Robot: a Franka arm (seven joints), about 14 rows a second.
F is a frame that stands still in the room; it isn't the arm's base.
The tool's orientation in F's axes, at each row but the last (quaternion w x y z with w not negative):
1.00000 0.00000 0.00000 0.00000
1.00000 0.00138 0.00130 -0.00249
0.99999 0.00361 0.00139 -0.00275
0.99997 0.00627 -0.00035 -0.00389
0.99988 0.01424 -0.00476 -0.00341
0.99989 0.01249 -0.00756 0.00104
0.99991 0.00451 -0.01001 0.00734
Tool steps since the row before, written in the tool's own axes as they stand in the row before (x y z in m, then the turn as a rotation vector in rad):
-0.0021 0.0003 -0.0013 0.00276 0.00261 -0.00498
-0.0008 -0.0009 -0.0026 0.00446 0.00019 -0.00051
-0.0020 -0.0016 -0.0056 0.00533 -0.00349 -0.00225
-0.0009 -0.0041 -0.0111 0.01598 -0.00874 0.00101
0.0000 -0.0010 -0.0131 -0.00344 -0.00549 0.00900
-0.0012 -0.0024 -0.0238 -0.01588 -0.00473 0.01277
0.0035 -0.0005 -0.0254 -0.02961 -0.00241 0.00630
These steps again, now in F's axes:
-0.0021 0.0003 -0.0013 0.00276 0.00261 -0.00498
-0.0008 -0.0009 -0.0026 0.00446 0.00017 -0.00052
-0.0020 -0.0015 -0.0056 0.00530 -0.00350 -0.00229
-0.0009 -0.0040 -0.0112 0.01591 -0.00888 0.00091
0.0001 -0.0006 -0.0131 -0.00356 -0.00572 0.00881
-0.0008 -0.0018 -0.0239 -0.01606 -0.00508 0.01241
0.0040 -0.0002 -0.0253 -0.02969 -0.00290 0.00568

